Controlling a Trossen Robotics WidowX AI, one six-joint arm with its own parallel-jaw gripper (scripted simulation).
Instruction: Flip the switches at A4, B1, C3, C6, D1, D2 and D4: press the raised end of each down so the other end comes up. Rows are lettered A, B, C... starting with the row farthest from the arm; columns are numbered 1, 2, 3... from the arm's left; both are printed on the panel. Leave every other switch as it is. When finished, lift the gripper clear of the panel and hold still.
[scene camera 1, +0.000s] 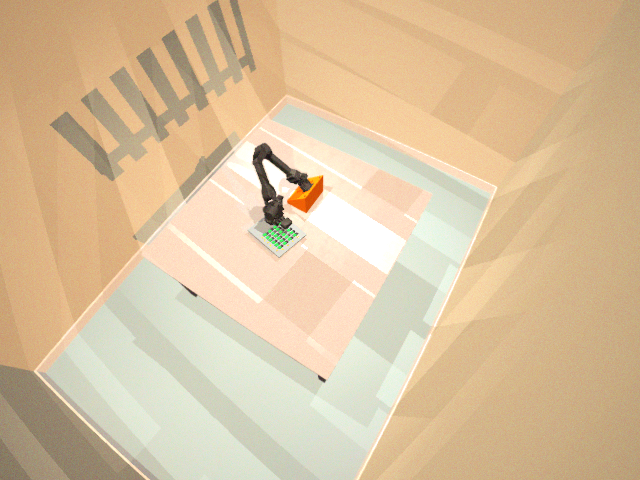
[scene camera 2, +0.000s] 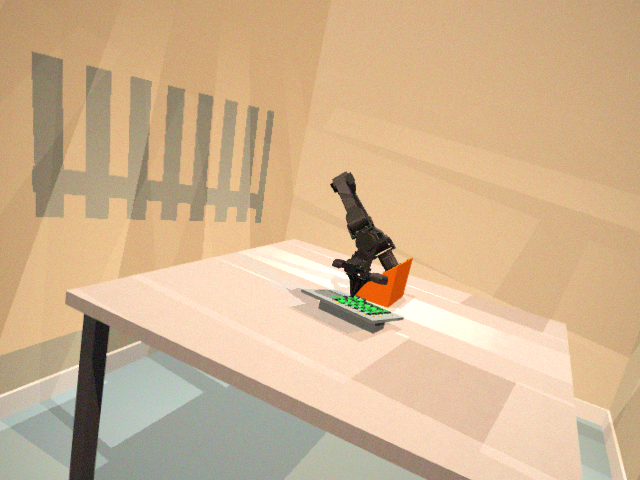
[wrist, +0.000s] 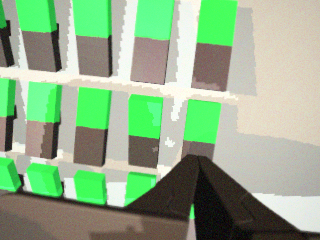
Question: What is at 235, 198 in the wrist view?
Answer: The gripper.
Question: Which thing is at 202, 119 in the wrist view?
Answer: A switch.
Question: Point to the gripper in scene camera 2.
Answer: At 351, 296
